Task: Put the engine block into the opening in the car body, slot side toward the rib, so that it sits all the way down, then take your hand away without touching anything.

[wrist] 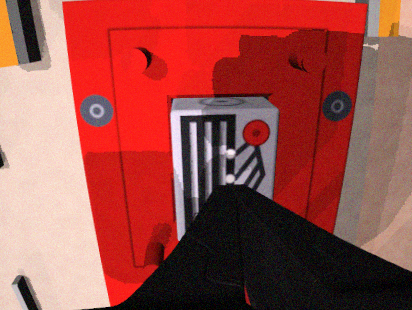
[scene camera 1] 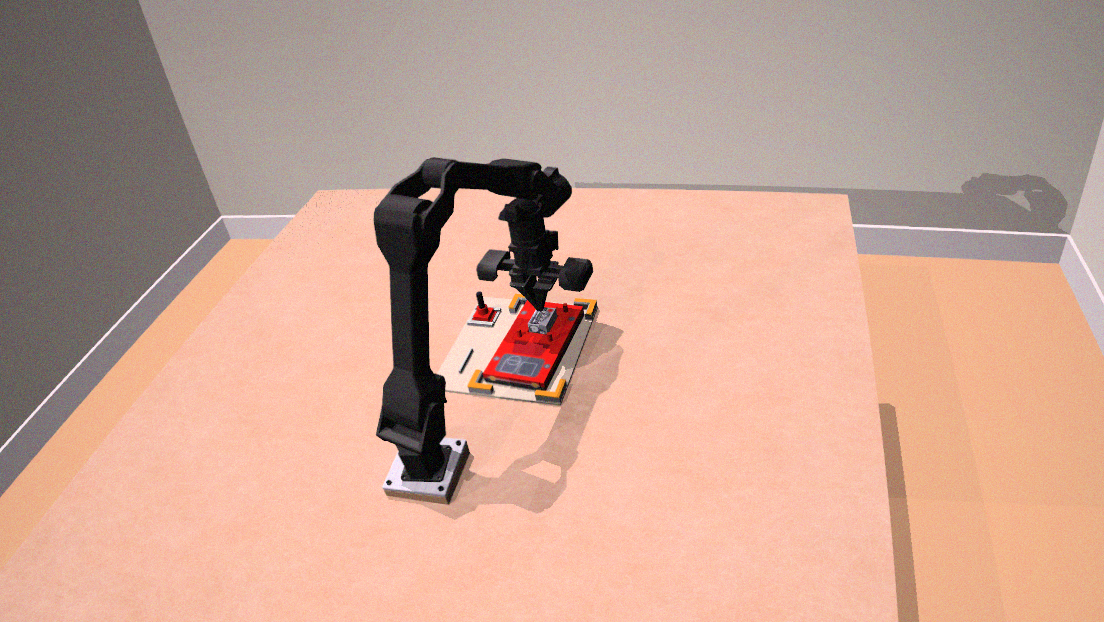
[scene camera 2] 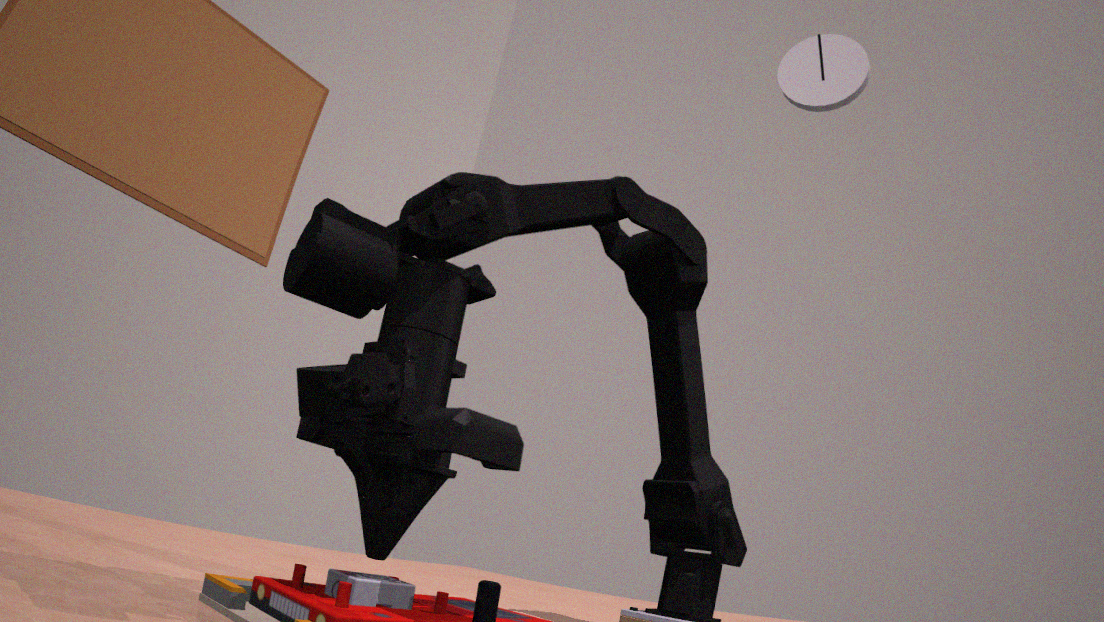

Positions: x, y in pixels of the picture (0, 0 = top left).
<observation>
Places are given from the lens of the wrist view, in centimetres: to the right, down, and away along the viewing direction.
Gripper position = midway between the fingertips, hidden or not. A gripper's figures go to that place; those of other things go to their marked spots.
my gripper [wrist: 229, 198]: 1, 1, 10
red car body [wrist: 125, 70]: -2, -3, 9
</observation>
